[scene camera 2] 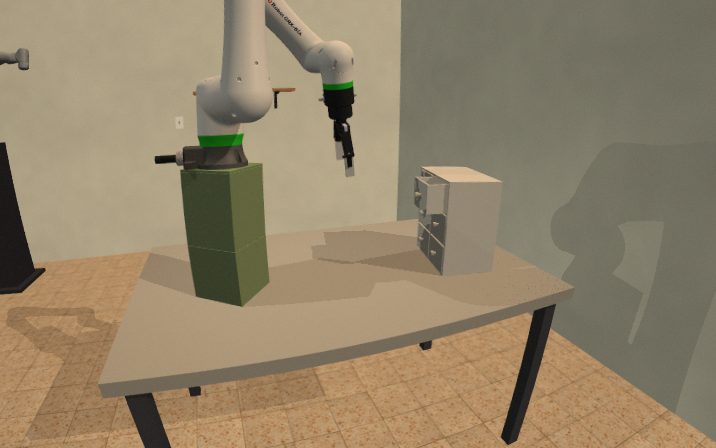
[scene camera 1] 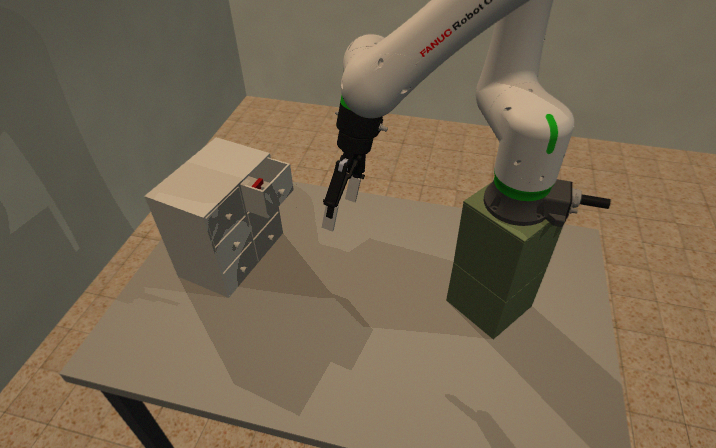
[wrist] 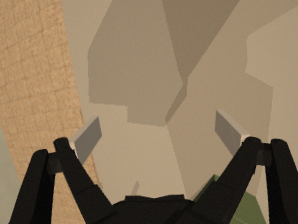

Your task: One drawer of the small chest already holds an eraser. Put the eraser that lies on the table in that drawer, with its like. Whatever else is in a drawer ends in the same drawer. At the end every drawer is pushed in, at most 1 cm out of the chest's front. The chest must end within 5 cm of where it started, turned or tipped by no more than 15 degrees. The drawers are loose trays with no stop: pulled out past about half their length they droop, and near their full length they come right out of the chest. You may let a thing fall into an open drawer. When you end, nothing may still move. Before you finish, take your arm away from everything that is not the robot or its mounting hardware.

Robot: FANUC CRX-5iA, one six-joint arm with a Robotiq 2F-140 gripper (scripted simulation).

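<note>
White chest (scene camera 1: 180,204), (scene camera 2: 473,208); out of frame in the wrist view. My gripper (scene camera 1: 339,213), (scene camera 2: 345,167), (wrist: 156,123). Drawer (scene camera 1: 264,202). Drawer (scene camera 1: 263,241). Drawer (scene camera 1: 221,219).
</note>
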